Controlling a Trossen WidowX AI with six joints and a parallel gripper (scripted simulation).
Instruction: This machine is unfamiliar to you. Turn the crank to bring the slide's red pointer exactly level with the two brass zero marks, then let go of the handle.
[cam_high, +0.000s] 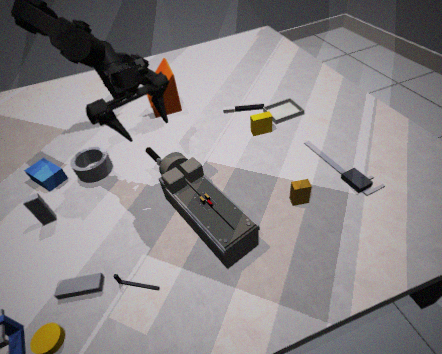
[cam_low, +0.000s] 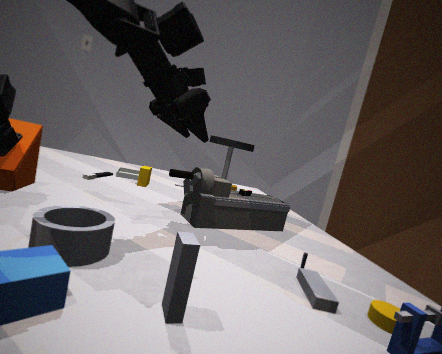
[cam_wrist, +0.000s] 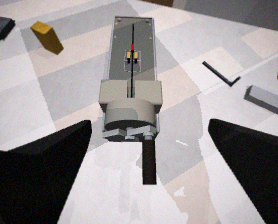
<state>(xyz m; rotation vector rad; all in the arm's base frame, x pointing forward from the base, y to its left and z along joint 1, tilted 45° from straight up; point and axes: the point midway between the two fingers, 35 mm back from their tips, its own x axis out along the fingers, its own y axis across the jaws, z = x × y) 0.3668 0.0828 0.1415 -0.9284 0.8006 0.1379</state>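
My gripper tip is 8 cm above the dark crank handle, 2 cm past it and 1 cm to the left of it. The rest, counted from my gripper tip: black hex key (25 cm ahead, 18 cm below, 11 cm to the right); blue block (33 cm to the right, 17 cm below, 14 cm behind); red pointer (16 cm ahead, 10 cm below, 9 cm to the left).
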